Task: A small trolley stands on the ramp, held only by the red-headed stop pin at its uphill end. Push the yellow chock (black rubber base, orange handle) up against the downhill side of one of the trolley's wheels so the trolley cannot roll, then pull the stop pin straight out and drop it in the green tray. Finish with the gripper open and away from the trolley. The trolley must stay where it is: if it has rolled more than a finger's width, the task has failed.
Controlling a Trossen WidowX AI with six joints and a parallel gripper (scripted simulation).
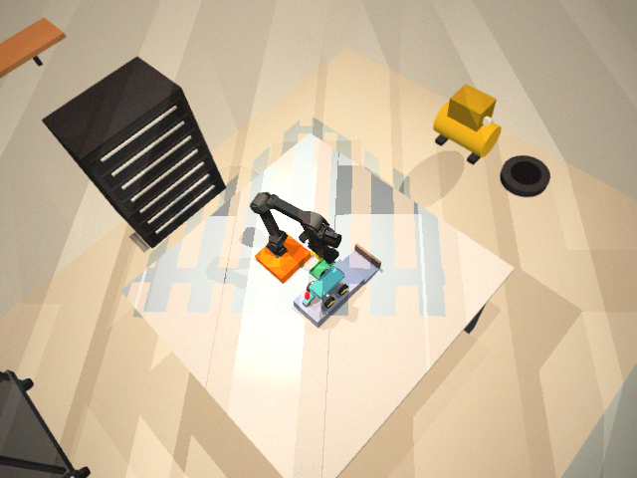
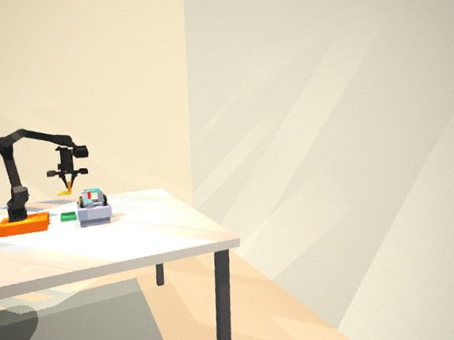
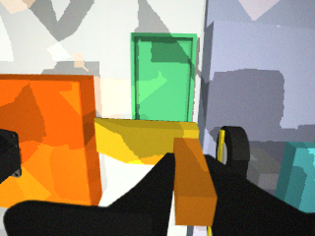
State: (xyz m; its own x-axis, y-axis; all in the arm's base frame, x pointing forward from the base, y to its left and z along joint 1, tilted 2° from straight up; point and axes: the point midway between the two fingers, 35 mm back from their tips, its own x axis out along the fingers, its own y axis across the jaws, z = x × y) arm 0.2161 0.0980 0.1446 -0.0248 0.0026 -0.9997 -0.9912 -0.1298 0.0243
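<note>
Now: gripper tip 20 mm past the yellow chock and 10 mm above it. The rest, counted from my gripper tip: cyan trolley 110 mm ahead, 60 mm to the right, 50 mm below; ramp 120 mm below, 110 mm ahead, 50 mm to the right; green tray 170 mm below, 20 mm behind, 10 mm to the left.
</note>
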